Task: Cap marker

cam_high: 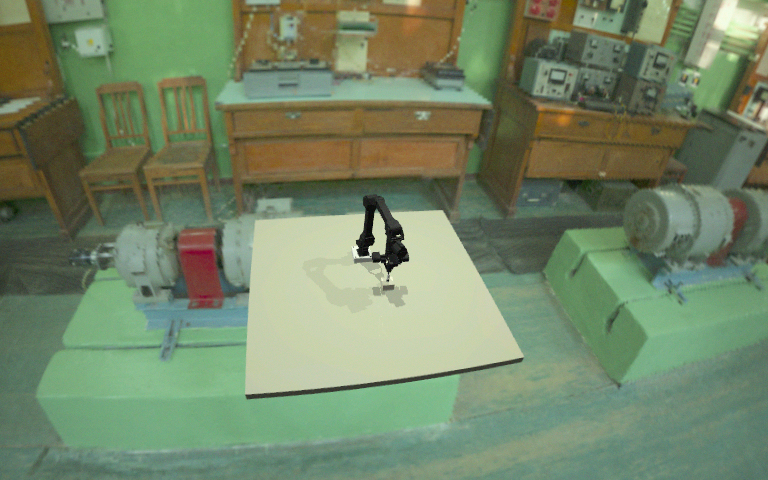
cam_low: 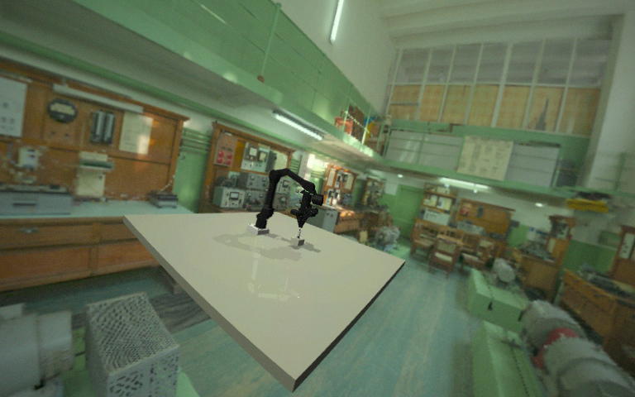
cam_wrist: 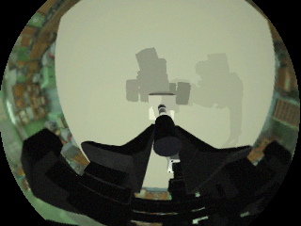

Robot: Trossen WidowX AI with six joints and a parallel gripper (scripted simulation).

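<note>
Right now the holder block is 100 mm below my gripper tip. Round my gripper tip: marker cap 10 mm above.
</note>
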